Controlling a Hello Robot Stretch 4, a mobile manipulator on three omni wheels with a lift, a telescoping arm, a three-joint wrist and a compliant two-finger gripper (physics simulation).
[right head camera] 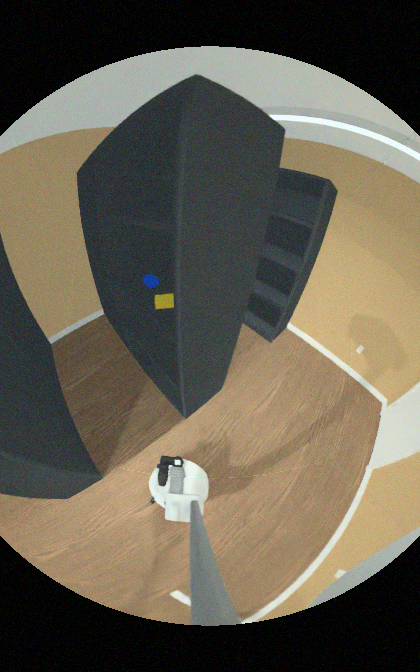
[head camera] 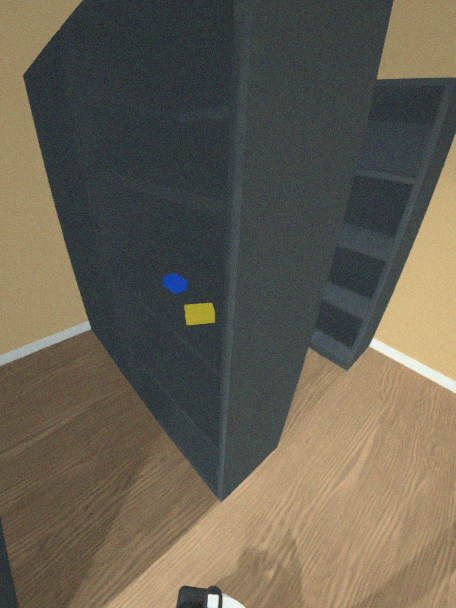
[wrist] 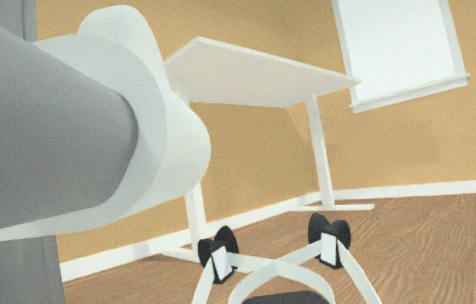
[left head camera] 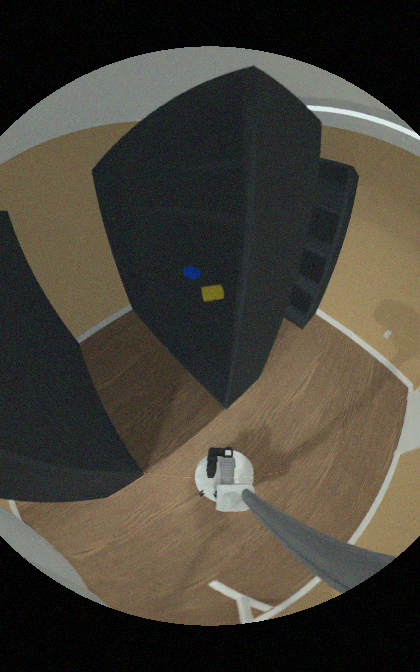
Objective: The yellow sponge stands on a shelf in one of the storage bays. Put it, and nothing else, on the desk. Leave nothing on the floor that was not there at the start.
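Places are measured from the robot's base along level axes (x down, y back, z left), in millimetres.
Pixels of known places: gripper, fingertip midpoint: [wrist: 272,237].
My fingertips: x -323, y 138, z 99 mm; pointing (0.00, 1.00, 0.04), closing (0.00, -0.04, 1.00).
Note:
Behind a point stands the place of what it marks.
The yellow sponge [head camera: 200,314] @(z 101, x -1004, y -809 mm) [left head camera: 212,293] [right head camera: 164,301] stands on a low shelf of the large dark storage unit [head camera: 290,200] @(z -118, x -1414, y -683 mm) [left head camera: 280,225] [right head camera: 225,225], near its front right edge. A blue block [head camera: 175,283] @(z 230, x -1008, y -1005 mm) [left head camera: 191,272] [right head camera: 151,280] is beside it, a little to the left. The white desk [wrist: 260,75] @(z 221, x -897, y 1520 mm) stands against the wall in the wrist view; its underside shows and its top surface is hidden. My gripper [wrist: 272,237] @(z 99, x -323, y 138 mm) is open, its two fingertips wide apart with no object between them, far from the sponge.
A second dark shelf unit [head camera: 430,165] @(z -1015, x -1493, y -1588 mm) [left head camera: 346,220] [right head camera: 320,235] stands behind to the right. Another dark unit [left head camera: 45,400] [right head camera: 35,390] is at the left, near my base. A desk leg [wrist: 320,150] @(z 647, x -444, y 2199 mm) reaches the floor, and a white window [wrist: 400,45] @(z 1415, x -1170, y 2127 mm) is on the wall.

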